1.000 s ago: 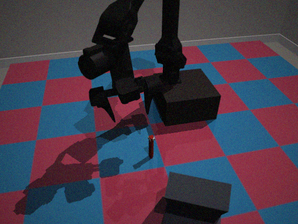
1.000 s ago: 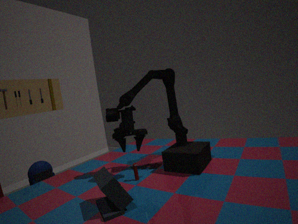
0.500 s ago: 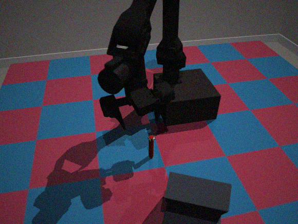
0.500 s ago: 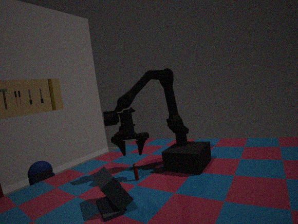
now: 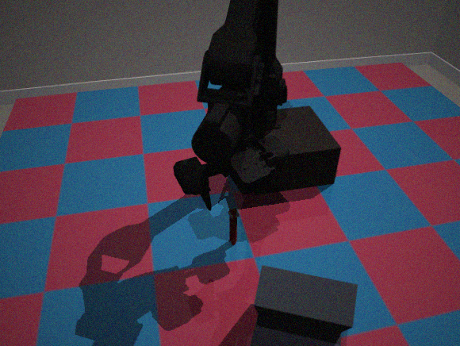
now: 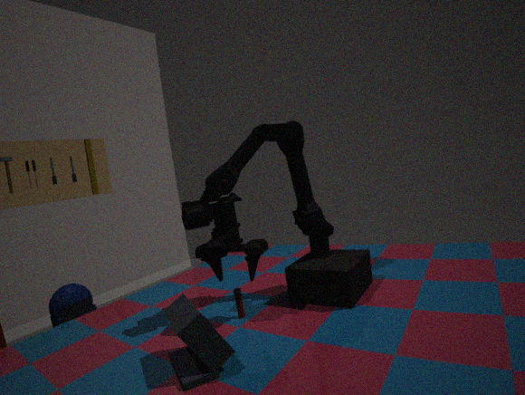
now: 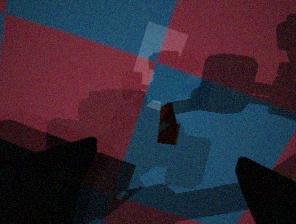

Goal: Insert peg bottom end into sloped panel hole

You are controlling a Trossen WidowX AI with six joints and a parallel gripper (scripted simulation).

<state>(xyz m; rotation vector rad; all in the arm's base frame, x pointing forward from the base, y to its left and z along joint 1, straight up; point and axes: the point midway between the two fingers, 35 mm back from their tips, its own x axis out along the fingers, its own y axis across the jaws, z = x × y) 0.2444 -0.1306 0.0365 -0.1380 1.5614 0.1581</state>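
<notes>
Right now the peg is 40 mm below my gripper tip. Also, from my gripper tip: dark stand: 230 mm ahead, 90 mm below, 40 mm to the left; sloped panel: 200 mm ahead, 60 mm to the left, 20 mm below.
</notes>
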